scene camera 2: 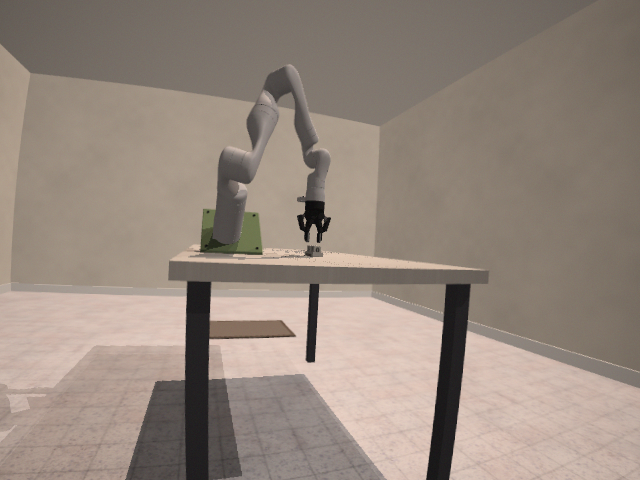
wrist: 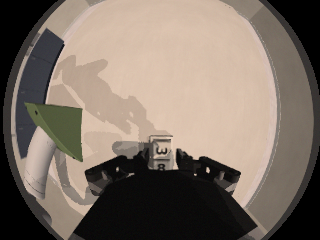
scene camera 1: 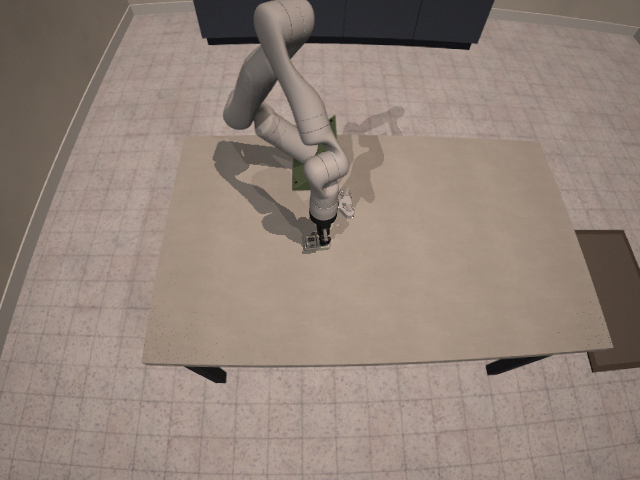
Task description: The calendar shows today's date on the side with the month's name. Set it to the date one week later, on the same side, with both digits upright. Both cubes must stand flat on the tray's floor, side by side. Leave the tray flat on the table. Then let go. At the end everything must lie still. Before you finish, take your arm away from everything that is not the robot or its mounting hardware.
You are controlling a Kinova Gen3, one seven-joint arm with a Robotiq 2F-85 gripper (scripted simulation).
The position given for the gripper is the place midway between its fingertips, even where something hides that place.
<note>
In view: the gripper (scene camera 2: 312,242).
The gripper is seen too in the wrist view (wrist: 162,154).
</note>
